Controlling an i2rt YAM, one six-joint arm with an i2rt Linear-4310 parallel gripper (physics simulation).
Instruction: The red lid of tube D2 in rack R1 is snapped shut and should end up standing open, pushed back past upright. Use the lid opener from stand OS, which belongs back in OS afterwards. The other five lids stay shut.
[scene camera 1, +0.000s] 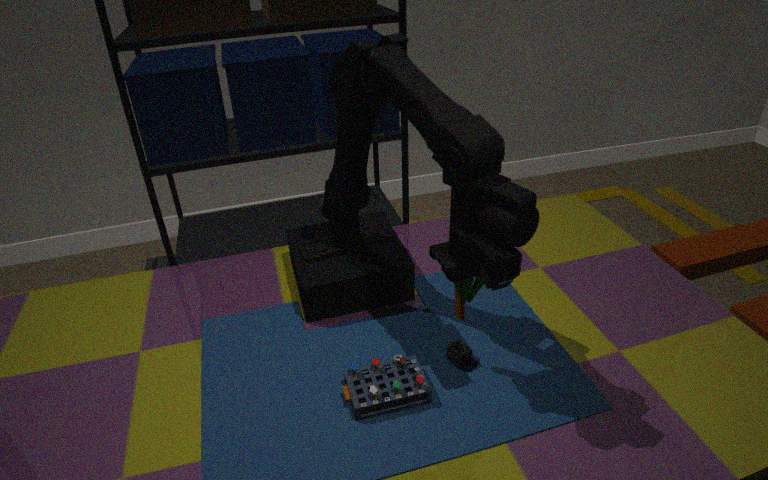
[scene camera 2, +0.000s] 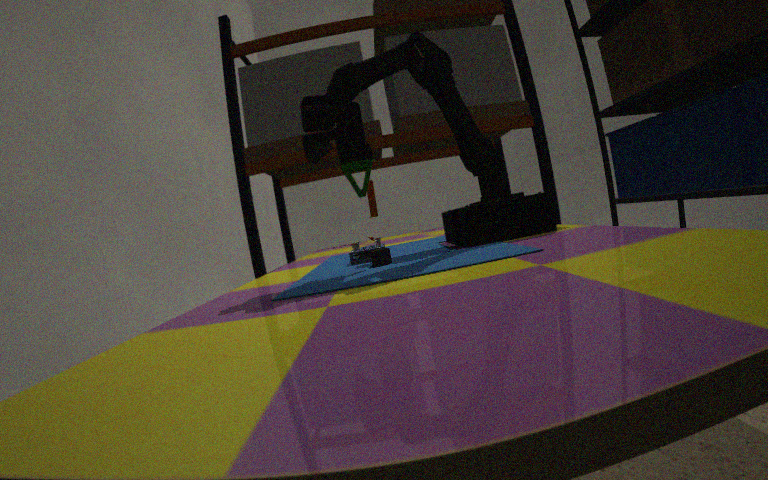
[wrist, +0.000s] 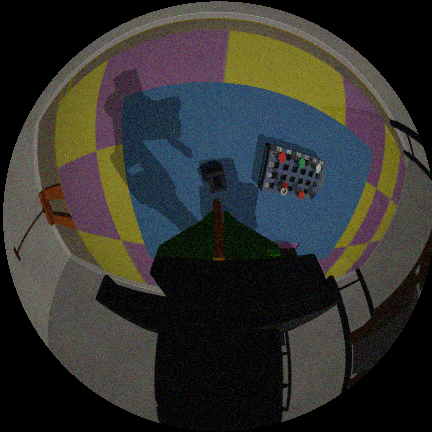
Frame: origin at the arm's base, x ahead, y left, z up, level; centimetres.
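Seen in the pictures: gripper, fingertip midpoint: (scene camera 1: 464, 301) (scene camera 2: 362, 196) (wrist: 218, 216); arm's base at its link origin: (scene camera 1: 346, 243) (scene camera 2: 494, 202).
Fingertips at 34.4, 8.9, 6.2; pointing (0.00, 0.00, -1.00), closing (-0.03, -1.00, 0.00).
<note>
Offsets run from my fingertips to a thing's middle, as dx, dy, dz. Level surfaces: height alone.
My gripper (scene camera 1: 469, 289) (scene camera 2: 361, 191) (wrist: 217, 212) is shut on the orange lid opener {-1.7, +0.1, -0.8} (scene camera 1: 459, 307) (scene camera 2: 373, 205) (wrist: 217, 231), which points straight down. It hangs well above the small dark stand OS {-1.5, +0.5, -13.4} (scene camera 1: 461, 355) (wrist: 213, 175), almost directly over it. The dark rack R1 {+0.1, -14.5, -12.0} (scene camera 1: 392, 405) (scene camera 2: 368, 258) (wrist: 262, 160) sits on the blue mat {dz -15.0} (scene camera 1: 263, 381), to the left of the stand and nearer the front. Its tubes carry red, green, white and blue lids. At the back row a red lid {-1.2, -10.6, -9.6} (scene camera 1: 401, 359) (wrist: 285, 185) sits beside a pale ring. I cannot tell its angle.
The arm's black base (scene camera 1: 349, 276) stands at the mat's back edge. A black shelf unit (scene camera 1: 405, 143) with blue bins stands behind it against the wall. The floor around the mat has purple and yellow tiles.
</note>
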